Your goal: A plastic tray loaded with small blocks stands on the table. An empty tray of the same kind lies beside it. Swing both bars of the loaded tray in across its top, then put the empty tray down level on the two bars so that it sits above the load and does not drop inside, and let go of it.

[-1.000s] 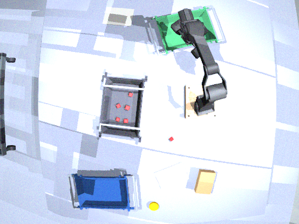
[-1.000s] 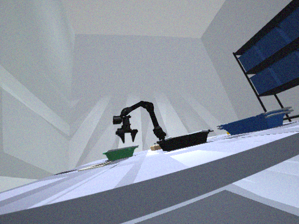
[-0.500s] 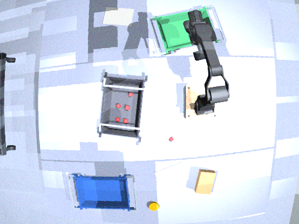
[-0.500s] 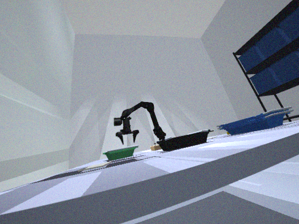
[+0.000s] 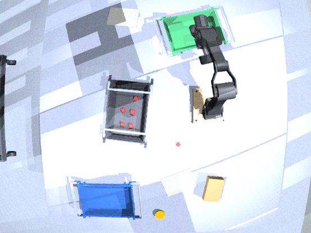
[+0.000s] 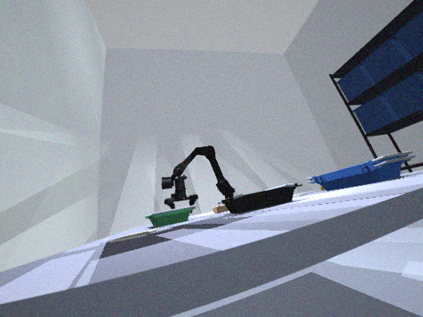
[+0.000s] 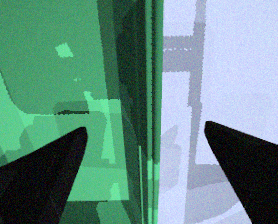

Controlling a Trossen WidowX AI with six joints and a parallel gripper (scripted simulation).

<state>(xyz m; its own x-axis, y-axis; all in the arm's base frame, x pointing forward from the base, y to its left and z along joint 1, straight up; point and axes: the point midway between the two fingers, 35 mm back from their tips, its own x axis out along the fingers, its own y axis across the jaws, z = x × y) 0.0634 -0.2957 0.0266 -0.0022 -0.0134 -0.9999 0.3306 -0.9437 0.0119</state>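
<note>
My gripper tip is now 3 cm short of the green tray, 8 cm to the left of it and 2 cm below it. From my gripper tip the other things lie so: yellow disc (12 cm ahead, 83 cm to the left, 2 cm below); red block (7 cm ahead, 46 cm to the left, 2 cm below); tan box (12 cm behind, 67 cm to the left).
</note>
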